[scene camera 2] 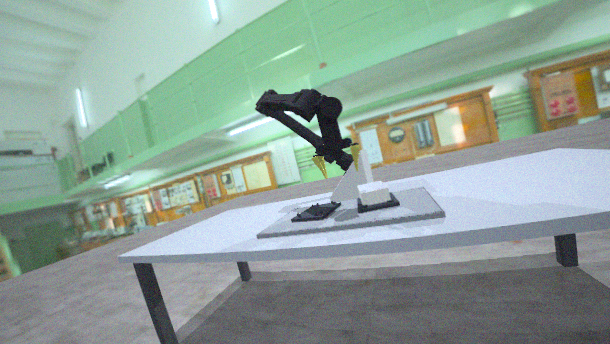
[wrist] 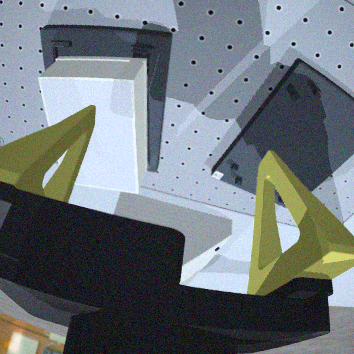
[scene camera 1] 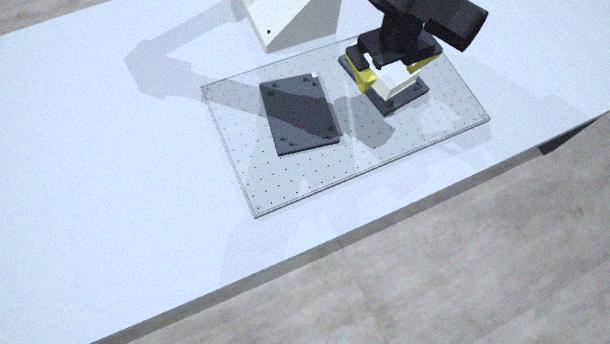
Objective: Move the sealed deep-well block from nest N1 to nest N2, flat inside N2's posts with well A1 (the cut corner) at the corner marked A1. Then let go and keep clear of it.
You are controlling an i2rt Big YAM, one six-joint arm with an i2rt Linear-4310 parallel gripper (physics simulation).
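Frame: origin at the arm's base, x left, y ahead, z down, level; centimetres.
Seen in the pictures: gripper, fingertip midpoint: (scene camera 2: 341,175) (wrist: 181,134) (scene camera 1: 385,81); arm's base at its link origin: (scene camera 2: 353,166).
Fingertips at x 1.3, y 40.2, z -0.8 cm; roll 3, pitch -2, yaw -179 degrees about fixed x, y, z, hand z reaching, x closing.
Offsets run from my fingertips to a thing's top centre. "*": to the spot under its first point. Level surfaces: height alone.
The white deep-well block {dx +7.1, dy -8.5, dz +6.2 cm} (scene camera 1: 400,89) (scene camera 2: 375,196) (wrist: 115,142) sits on dark nest N1 {dx +7.5, dy -7.8, dz +10.4 cm} (scene camera 1: 407,100) (scene camera 2: 381,205) (wrist: 105,42). Its cut corner cannot be made out. Dark nest N2 {dx -12.8, dy -6.8, dz +10.0 cm} (scene camera 1: 300,115) (scene camera 2: 316,212) (wrist: 300,130) holds no block; small posts stand near its corners. A small white label {* dx -6.1, dy -13.0, dz +11.0 cm} (scene camera 1: 314,75) (wrist: 217,175) marks one N2 corner. My gripper (scene camera 1: 386,81) (scene camera 2: 341,174) (wrist: 181,134) is open wide and empty, above the block's height. In the wrist view one yellow finger overlaps the block and the other overlaps N2's near edge. The arm hides part of the block in scene camera 1.
Both nests stand on a perforated plate (scene camera 1: 235,150) (scene camera 2: 420,202) on the white table {dz +13.4 cm} (scene camera 1: 125,225) (scene camera 2: 500,185). A white wedge-shaped body (scene camera 1: 300,25) (scene camera 2: 347,186) stands behind the plate, beside the nests. The table's front edge runs past the plate.
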